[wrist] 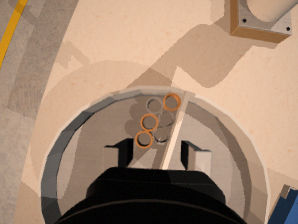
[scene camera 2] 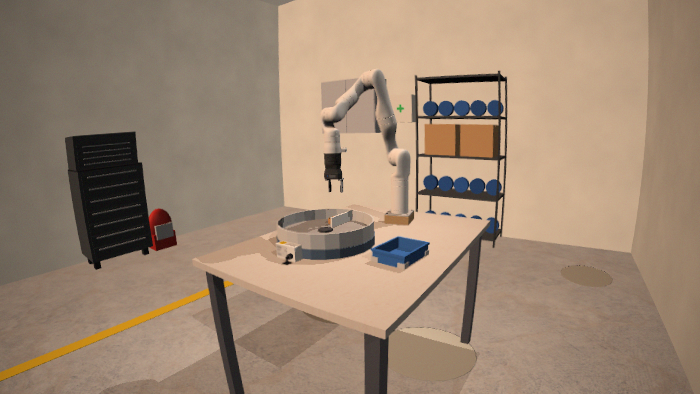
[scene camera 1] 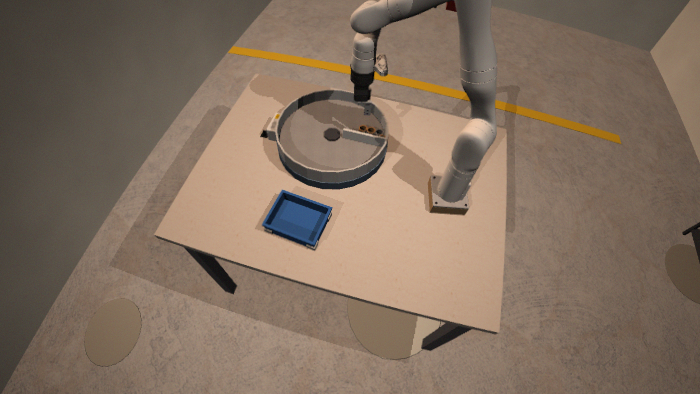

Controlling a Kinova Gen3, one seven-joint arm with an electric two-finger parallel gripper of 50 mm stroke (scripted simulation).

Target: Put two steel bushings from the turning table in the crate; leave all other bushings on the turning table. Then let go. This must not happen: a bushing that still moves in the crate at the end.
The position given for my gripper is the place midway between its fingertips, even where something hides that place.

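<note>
My gripper (wrist: 157,149), in sight. Round grey turning table (scene camera 2: 320,226), also (wrist: 81,163).
</note>
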